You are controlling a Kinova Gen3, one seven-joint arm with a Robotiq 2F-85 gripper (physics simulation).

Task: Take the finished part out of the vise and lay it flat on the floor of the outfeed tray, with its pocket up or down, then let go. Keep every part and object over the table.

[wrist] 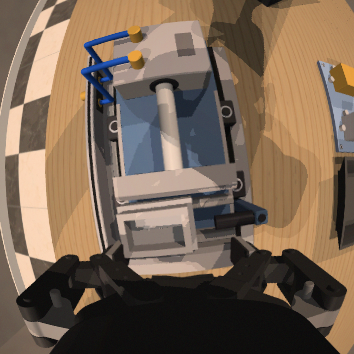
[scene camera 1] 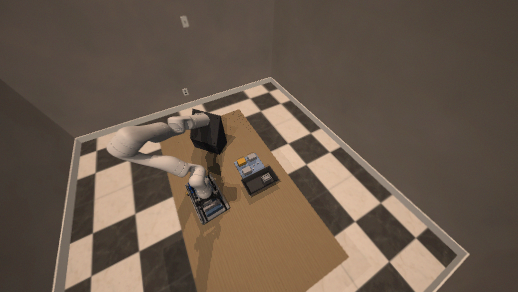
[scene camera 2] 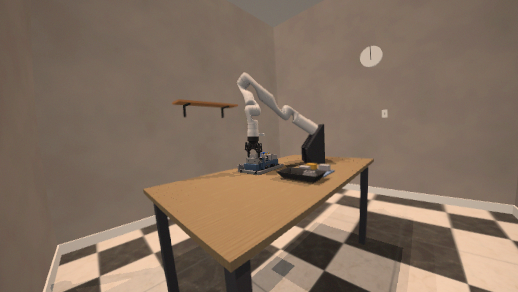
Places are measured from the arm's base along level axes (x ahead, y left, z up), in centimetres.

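Where they show: gripper, between the fingertips: (wrist: 179, 250) (scene camera 1: 210, 202) (scene camera 2: 253, 157); arm's base, origin of its link: (scene camera 1: 204, 119) (scene camera 2: 314, 130).
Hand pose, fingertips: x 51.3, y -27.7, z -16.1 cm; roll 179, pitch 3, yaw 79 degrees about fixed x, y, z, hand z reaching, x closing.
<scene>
Things, the pixels of their centre, and the offset from my fingertips. "spot": a spot on its surface instead.
- finished part, middle of its body: (wrist: 156, 227) dx -2.3, dy -1.4, dz +0.0 cm
- vise, middle of its body: (wrist: 167, 150) (scene camera 1: 205, 194) (scene camera 2: 261, 162) dx -8.8, dy +0.5, dz -4.8 cm
- grey part, middle of its body: (scene camera 1: 266, 177) dx +6.0, dy +40.8, dz -6.8 cm
- black handle, a spot on its surface: (wrist: 232, 220) spot: dx -1.5, dy +4.7, dz -0.1 cm
- orange block, middle of its body: (wrist: 347, 80) (scene camera 2: 311, 166) (scene camera 1: 241, 162) dx -16.5, dy +34.8, dz -7.1 cm
The finished part (wrist: 187, 226), a light grey block with a rectangular pocket facing up, sits in the vise (scene camera 1: 214, 209) (scene camera 2: 265, 166) (wrist: 175, 184) beyond the sliding jaw, at the near end in the wrist view. My gripper (scene camera 2: 253, 154) (wrist: 179, 250) is open and empty, pointing down low over this end of the vise. In the wrist view its fingertips stand wide, one left of the part and one well to its right; the part is nearer the left one. The arm hides the fingers in scene camera 1. The black outfeed tray (scene camera 1: 254, 187) (scene camera 2: 294, 177) (wrist: 342, 205) stands beside the vise and holds another grey part (scene camera 1: 266, 177).
Blue hoses (wrist: 107, 40) with orange tips rise at the vise's far left. A black handle (wrist: 232, 220) sticks out right of the part. A blue board (scene camera 1: 256, 164) (wrist: 331, 100) with an orange block (scene camera 1: 241, 161) (scene camera 2: 312, 165) (wrist: 344, 79) and grey blocks lies behind the tray.
</scene>
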